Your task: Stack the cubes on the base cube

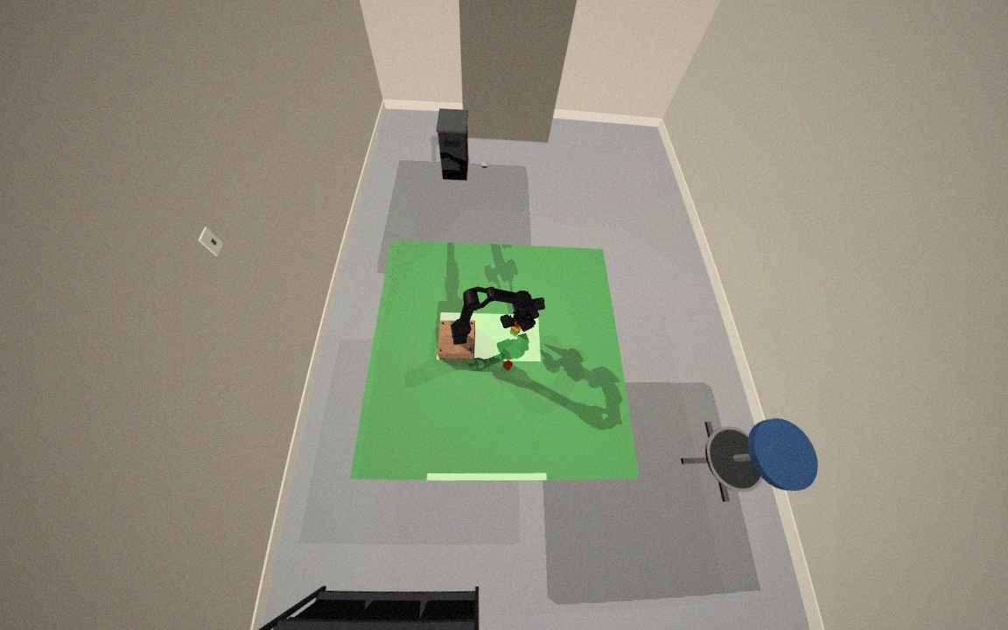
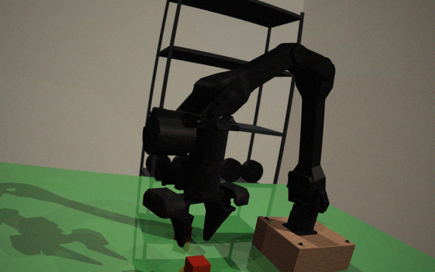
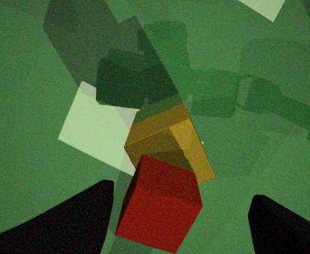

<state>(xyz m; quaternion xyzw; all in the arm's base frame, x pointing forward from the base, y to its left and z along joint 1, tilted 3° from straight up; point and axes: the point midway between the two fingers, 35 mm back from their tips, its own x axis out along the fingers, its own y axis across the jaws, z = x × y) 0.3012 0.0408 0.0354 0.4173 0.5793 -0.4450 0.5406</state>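
My gripper tip is now 70 mm above the yellow cube and 10 mm to the right of it.
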